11 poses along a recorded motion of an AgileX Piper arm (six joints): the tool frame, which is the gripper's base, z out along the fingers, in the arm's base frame.
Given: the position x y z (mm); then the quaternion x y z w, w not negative.
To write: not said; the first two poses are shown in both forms.
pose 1, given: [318.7 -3.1 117.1 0.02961 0.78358 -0.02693 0.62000]
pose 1, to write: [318.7 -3.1 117.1 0.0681 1.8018 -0.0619]
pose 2, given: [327.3 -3.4 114.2 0.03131 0.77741 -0.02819 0.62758]
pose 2, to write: [327.3 -3.4 114.2 0.0718 1.7821 -0.0646]
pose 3, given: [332.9 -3.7 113.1 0.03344 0.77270 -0.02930 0.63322]
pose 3, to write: [332.9 -3.7 113.1 0.0765 1.7673 -0.0670]
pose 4, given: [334.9 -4.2 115.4 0.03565 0.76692 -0.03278 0.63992]
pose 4, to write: [334.9 -4.2 115.4 0.0813 1.7493 -0.0748]
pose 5, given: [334.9 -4.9 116.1 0.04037 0.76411 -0.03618 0.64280]
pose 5, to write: [334.9 -4.9 116.1 0.0920 1.7409 -0.0824]
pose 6, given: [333.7 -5.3 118.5 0.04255 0.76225 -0.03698 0.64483]
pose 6, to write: [333.7 -5.3 118.5 0.0969 1.7353 -0.0842]
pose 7, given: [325.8 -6.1 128.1 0.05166 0.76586 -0.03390 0.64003]
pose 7, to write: [325.8 -6.1 128.1 0.1178 1.7468 -0.0773]
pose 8, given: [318.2 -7.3 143.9 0.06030 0.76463 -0.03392 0.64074]
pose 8, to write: [318.2 -7.3 143.9 0.1375 1.7435 -0.0773]
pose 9, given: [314.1 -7.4 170.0 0.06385 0.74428 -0.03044 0.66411]
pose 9, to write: [314.1 -7.4 170.0 0.1442 1.6814 -0.0688]
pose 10, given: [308.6 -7.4 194.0 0.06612 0.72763 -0.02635 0.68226]
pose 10, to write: [308.6 -7.4 194.0 0.1483 1.6321 -0.0591]
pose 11, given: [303.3 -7.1 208.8 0.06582 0.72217 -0.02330 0.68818]
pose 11, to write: [303.3 -7.1 208.8 0.1473 1.6161 -0.0521]
